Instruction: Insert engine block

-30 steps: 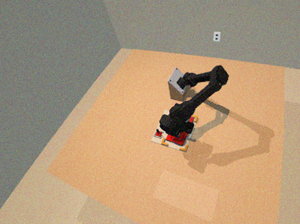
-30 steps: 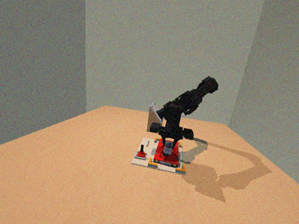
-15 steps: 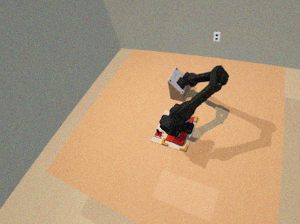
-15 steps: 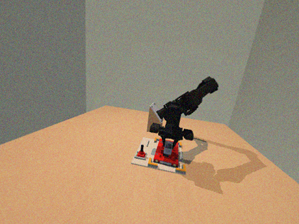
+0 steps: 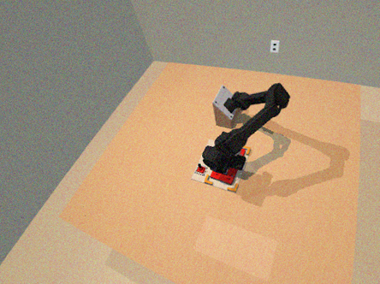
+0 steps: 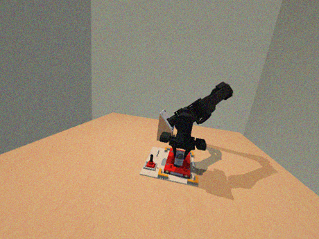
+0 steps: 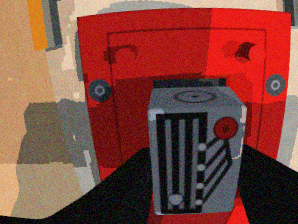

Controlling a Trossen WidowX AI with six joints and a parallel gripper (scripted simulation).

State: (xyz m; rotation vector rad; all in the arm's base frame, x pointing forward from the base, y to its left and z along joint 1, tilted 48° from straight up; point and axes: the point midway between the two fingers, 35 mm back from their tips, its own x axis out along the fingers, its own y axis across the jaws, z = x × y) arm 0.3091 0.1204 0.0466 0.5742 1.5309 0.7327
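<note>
Now: the engine block 1 cm below my gripper tip. From my gripper tip the other things lie so: grey plate 4 cm below, 2 cm to the right, 2 cm behind.
</note>
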